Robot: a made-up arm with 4 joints.
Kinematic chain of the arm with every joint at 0, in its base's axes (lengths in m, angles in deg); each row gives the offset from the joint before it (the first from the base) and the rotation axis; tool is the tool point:
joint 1: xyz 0 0 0.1 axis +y
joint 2: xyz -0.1 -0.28 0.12 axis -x
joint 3: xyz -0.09 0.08 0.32 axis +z
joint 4: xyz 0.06 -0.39 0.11 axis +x
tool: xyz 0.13 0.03 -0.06
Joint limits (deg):
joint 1: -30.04..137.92
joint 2: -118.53..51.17
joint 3: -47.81..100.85
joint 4: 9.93..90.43
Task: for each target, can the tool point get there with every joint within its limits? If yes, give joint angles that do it. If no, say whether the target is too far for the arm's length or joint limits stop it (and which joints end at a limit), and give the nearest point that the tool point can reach.
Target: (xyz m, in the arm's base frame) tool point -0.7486 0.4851 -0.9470
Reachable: no: too far | nearest point 0.0579 0.1740 -0.2388 | short by 1.117 m
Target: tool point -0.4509 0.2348 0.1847
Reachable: no: joint limits stop it (at a limit: joint 1, joint 3) | nearest point -0.0699 0.2308 0.4034 | short by 0.439 m
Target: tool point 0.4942 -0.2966 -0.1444
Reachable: yes | joints 101.41 12.82 30.60 35.76
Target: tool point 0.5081 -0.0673 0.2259
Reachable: yes | joints 55.45 6.93 73.39 29.82
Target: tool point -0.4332 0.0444 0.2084
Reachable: no: joint limits stop it (at a limit: joint 1, joint 2, joint 3) | nearest point -0.5614 -0.1304 0.4662 | short by 0.337 m
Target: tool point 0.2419 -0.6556 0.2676
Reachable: yes | joints 12.91 -82.59 56.13 21.33
